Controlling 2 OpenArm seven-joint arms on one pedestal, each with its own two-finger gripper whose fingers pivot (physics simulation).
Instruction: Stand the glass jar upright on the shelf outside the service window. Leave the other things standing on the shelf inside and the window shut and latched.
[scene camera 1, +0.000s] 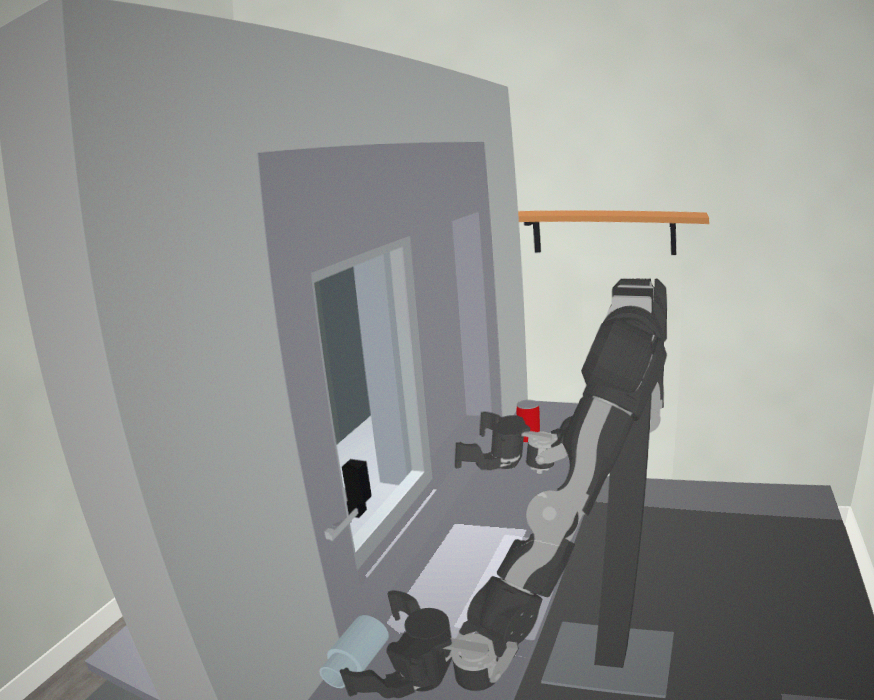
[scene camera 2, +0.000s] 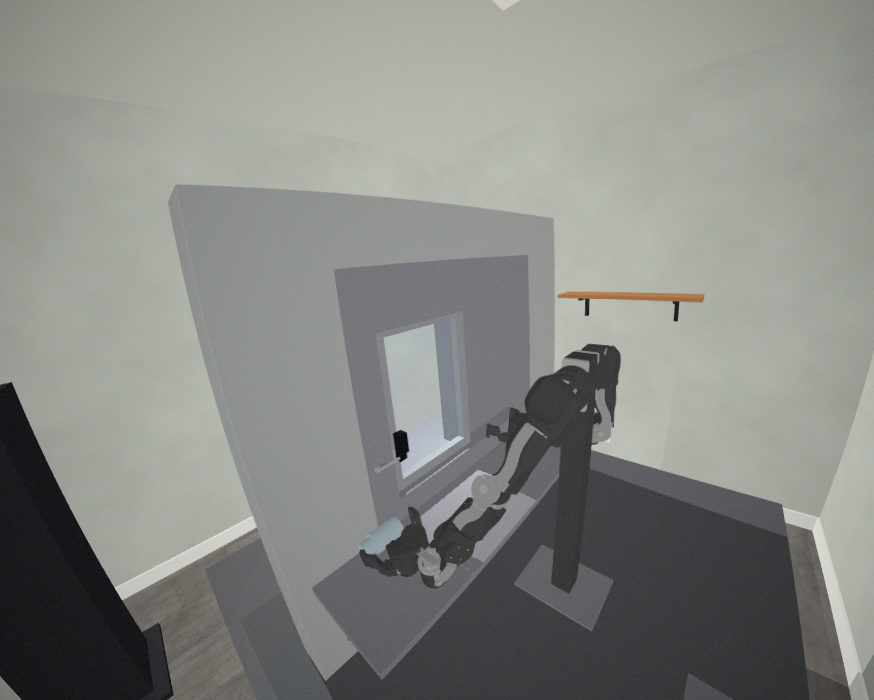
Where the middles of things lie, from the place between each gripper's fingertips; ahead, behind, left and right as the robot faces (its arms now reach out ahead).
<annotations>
I see the glass jar (scene camera 2: 376, 541) 58 cm to the left of my right hand, 7 cm below it and 3 cm behind it.
My left gripper is now 3 cm above the glass jar, 2 cm short of it and 1 cm to the right of it.
</annotations>
